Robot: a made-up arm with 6 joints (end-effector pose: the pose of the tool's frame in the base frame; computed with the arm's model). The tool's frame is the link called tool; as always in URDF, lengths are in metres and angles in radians. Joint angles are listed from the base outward.
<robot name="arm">
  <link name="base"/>
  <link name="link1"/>
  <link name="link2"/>
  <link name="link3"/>
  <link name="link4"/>
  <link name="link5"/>
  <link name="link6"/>
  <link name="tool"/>
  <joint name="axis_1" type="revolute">
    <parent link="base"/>
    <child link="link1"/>
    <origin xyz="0 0 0.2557" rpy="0 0 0"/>
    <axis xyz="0 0 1"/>
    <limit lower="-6.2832" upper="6.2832" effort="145" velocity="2.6"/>
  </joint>
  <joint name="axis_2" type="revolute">
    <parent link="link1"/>
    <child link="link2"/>
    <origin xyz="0 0 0" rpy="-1.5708 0 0"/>
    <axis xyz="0 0 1"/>
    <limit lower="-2.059" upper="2.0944" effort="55" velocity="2.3"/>
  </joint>
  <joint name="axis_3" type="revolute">
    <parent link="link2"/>
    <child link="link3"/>
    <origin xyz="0.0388 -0.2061 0" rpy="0 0 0"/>
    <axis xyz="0 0 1"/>
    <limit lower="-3.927" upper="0.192" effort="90" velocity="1.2"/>
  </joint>
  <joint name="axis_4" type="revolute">
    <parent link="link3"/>
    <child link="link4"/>
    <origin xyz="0.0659 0.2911 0" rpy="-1.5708 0 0"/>
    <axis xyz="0 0 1"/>
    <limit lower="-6.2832" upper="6.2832" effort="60" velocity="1.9"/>
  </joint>
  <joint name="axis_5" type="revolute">
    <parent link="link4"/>
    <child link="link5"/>
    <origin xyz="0 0 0" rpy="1.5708 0 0"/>
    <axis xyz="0 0 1"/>
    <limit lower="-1.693" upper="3.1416" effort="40" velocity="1"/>
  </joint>
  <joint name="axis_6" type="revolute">
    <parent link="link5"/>
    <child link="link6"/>
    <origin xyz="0.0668 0.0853 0" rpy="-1.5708 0 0"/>
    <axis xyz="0 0 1"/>
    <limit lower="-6.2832" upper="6.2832" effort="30" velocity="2.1"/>
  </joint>
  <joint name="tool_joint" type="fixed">
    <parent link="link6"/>
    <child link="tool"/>
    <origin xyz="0 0 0" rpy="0 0 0"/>
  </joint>
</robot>
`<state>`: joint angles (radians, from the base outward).
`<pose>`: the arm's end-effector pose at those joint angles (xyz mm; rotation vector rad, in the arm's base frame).
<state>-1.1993 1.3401 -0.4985 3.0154 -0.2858 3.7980</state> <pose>-35.3 60.2 45.2 -1.5840 1.8255 1.4548</pose>
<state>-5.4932 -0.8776 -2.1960 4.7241 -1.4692 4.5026</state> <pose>-195.1 -66.7 654.5 -1.3305 -0.6727 0.5299</pose>
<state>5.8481 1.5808 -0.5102 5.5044 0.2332 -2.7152</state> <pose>-67.3 66.4 -58.1 0.0190 -1.9160 -0.3695</pose>
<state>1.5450 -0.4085 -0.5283 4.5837 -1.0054 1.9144</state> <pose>-101.5 213.2 336.1 -1.2014 -1.5954 0.2661</pose>
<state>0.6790 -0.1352 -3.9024 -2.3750 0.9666 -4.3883</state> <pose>-260.7 -239.1 642.0 1.1556 1.7251 -1.7743</pose>
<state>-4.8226 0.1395 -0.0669 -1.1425 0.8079 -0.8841</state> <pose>24.7 95.4 52.8 -0.4533 2.3955 -0.7703</pose>
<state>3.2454 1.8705 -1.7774 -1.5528 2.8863 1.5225</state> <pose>-236.3 62.0 -72.7 0.1699 -0.3832 -3.0879</pose>
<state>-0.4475 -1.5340 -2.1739 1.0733 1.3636 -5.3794</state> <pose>-363.6 242.5 600.2 -1.2862 -0.2933 -1.7349</pose>
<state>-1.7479 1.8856 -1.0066 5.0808 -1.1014 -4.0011</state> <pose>90.1 -59.2 -97.5 0.1757 2.1305 0.0892</pose>
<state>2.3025 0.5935 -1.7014 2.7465 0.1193 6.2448</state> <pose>-316.0 384.3 246.1 -2.1131 0.4022 1.2370</pose>
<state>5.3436 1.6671 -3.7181 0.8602 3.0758 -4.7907</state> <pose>268.1 -273.9 311.1 -1.7839 1.8400 1.4532</pose>
